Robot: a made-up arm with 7 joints. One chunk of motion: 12 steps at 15 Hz.
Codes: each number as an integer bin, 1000 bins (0 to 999) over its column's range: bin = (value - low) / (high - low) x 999, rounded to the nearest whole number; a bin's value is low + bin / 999 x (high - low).
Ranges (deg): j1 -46..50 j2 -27..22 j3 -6..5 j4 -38..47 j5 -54..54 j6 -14..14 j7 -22..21
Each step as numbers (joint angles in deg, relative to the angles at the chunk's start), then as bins.
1 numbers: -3.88 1.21 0.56 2.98 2.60 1.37 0.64
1 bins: 438 575 596 482 524 548 526
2 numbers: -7.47 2.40 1.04 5.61 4.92 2.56 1.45
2 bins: 401 599 639 513 545 591 545
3 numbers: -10.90 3.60 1.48 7.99 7.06 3.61 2.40
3 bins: 365 624 679 541 565 628 567
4 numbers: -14.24 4.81 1.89 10.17 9.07 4.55 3.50
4 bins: 331 649 717 566 583 662 592
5 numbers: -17.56 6.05 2.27 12.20 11.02 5.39 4.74
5 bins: 296 674 751 590 601 692 621
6 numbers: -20.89 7.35 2.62 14.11 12.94 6.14 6.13
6 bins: 261 700 783 612 619 719 654
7 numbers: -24.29 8.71 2.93 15.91 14.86 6.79 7.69
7 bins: 226 728 811 634 637 742 690
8 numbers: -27.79 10.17 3.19 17.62 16.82 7.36 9.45
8 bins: 189 758 835 654 655 762 731
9 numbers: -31.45 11.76 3.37 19.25 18.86 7.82 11.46
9 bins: 151 790 851 673 674 779 777
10 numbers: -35.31 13.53 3.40 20.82 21.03 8.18 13.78
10 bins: 111 826 854 691 694 791 831
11 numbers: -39.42 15.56 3.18 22.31 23.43 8.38 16.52
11 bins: 68 868 834 709 716 798 895
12 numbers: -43.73 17.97 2.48 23.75 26.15 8.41 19.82
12 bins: 24 917 770 726 741 800 972
